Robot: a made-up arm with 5 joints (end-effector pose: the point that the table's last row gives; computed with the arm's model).
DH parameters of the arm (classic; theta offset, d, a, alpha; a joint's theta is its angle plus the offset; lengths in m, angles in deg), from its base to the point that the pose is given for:
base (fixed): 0 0.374 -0.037 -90
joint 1: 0 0.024 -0.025 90
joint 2: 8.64 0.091 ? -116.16
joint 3: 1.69 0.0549 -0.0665 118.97
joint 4: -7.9 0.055 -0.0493 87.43
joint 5: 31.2 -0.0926 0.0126 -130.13
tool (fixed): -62.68 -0.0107 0 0
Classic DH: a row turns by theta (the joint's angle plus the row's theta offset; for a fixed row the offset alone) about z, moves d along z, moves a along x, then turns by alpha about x.
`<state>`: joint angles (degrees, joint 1 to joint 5).
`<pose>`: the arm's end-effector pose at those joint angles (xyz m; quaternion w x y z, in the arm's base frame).
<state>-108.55 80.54 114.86 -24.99 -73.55</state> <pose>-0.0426 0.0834 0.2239 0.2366 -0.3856 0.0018 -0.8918</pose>
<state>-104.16 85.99 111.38 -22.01 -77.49</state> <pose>-0.0608 0.0730 0.2119 0.2399 -0.4496 -0.0204 -0.8602</pose>
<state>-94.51 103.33 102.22 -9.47 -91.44</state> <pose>-0.1210 0.0264 0.1912 0.2206 -0.6433 -0.0539 -0.7312</pose>
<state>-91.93 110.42 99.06 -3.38 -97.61</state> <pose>-0.1453 0.0028 0.1922 0.1891 -0.7145 -0.0534 -0.6714</pose>
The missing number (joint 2, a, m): -0.0387
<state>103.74 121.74 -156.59 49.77 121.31</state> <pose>-0.0689 0.0977 0.4496 0.9498 -0.1084 0.1118 0.2715</pose>
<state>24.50 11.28 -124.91 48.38 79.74</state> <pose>-0.1005 -0.0070 0.3062 0.1309 -0.9064 0.3647 -0.1685</pose>
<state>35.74 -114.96 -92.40 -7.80 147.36</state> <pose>-0.0129 0.1406 0.2925 0.1246 -0.2730 0.8626 -0.4073</pose>
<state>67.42 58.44 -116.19 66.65 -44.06</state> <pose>-0.1055 0.0031 0.3456 0.5839 0.5747 -0.5730 -0.0213</pose>
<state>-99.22 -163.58 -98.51 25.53 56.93</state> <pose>0.0221 0.0584 0.4670 0.6180 0.3079 0.5632 0.4540</pose>
